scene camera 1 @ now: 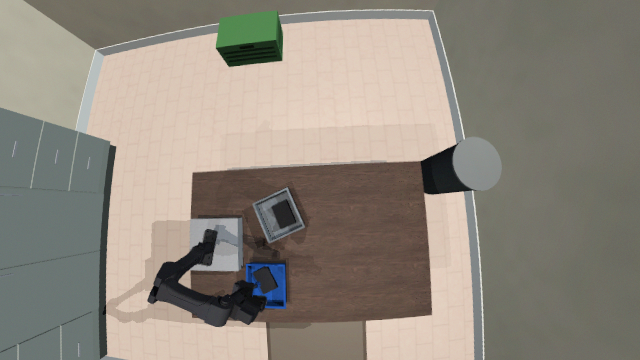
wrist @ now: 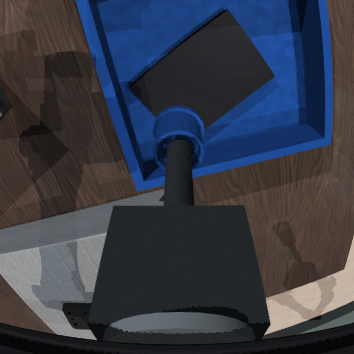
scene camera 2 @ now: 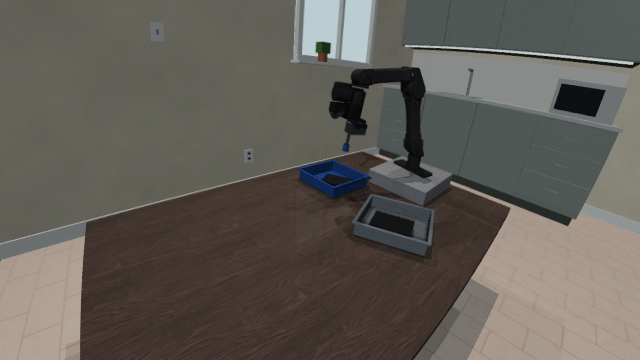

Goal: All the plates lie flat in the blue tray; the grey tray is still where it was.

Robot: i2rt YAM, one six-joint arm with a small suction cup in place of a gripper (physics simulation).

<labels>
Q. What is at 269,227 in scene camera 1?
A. A grey tray.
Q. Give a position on a blue tray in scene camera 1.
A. At 276,298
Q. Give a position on my suction cup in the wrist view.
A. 174,119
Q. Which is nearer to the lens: the grey tray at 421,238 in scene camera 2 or the blue tray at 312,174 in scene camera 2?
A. The grey tray.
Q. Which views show the blue tray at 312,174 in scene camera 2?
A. Scene camera 1, the wrist view and scene camera 2: all of them.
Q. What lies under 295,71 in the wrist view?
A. A blue tray.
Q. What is my suction cup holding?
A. Nothing.
</labels>
